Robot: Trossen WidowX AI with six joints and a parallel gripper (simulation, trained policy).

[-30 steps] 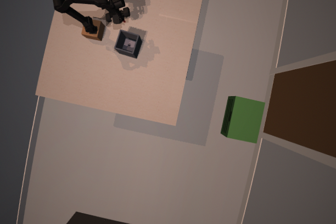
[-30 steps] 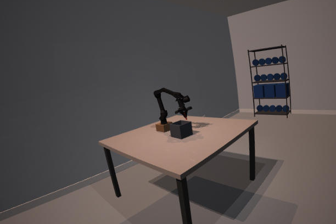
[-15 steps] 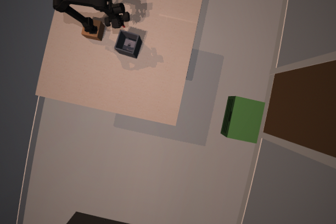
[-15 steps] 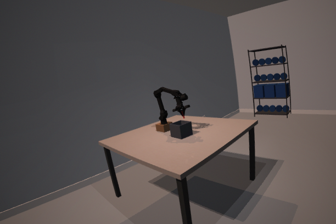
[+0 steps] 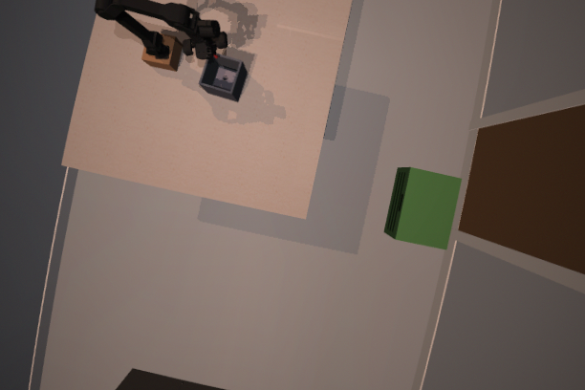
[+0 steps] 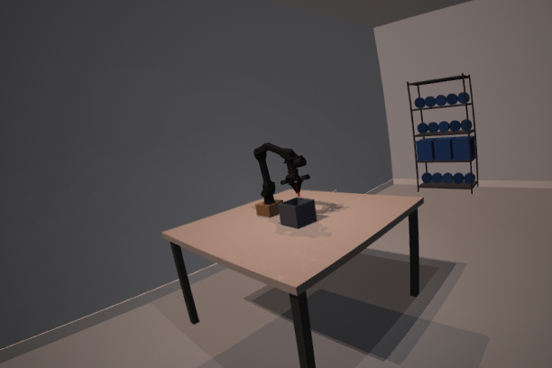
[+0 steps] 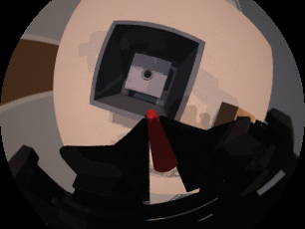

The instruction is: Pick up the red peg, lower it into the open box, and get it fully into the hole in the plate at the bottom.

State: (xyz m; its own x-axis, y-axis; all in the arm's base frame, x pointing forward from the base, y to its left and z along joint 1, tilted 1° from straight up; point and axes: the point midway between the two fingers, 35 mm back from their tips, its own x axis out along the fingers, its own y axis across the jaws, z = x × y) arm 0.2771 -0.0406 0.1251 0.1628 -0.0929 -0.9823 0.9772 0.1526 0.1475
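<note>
My gripper tip is now 2 cm short of the grey plate, 6 cm to the left of it and 13 cm above it. Also, from my gripper tip: red peg: 2 cm above.
</note>
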